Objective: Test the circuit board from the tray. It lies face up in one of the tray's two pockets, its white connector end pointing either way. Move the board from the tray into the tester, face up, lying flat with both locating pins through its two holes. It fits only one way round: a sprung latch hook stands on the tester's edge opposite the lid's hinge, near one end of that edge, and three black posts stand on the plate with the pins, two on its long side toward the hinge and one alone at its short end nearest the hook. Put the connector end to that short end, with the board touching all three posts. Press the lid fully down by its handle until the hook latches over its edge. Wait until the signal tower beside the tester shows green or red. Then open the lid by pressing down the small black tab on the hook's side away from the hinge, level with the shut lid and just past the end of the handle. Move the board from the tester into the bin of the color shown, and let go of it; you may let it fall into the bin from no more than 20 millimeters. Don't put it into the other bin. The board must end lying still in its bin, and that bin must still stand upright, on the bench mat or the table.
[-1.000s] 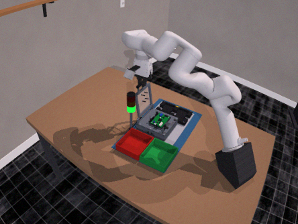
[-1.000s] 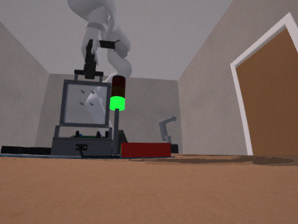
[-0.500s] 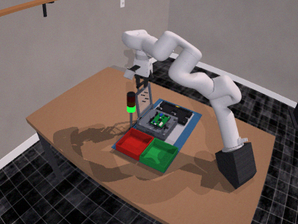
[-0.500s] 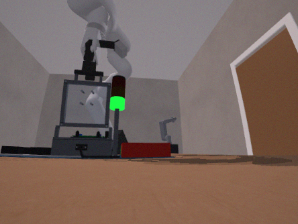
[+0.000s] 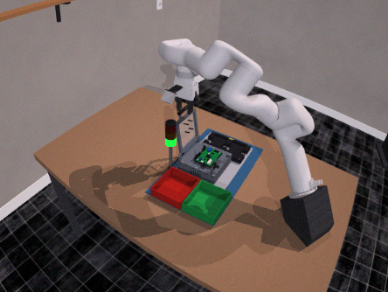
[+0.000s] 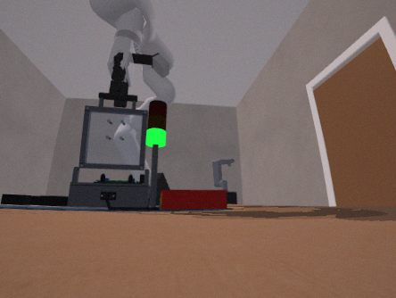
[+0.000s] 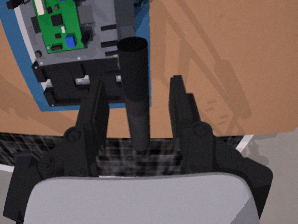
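Now: hand 130 mm past the green circuit board, 30 mm to the right of it and 200 mm above it. Also, from my hand: tester lid (20 mm behind, 90 mm below); black latch block (180 mm behind, 100 mm to the left, 190 mm below); tester plate (120 mm behind, 30 mm to the left, 210 mm below).
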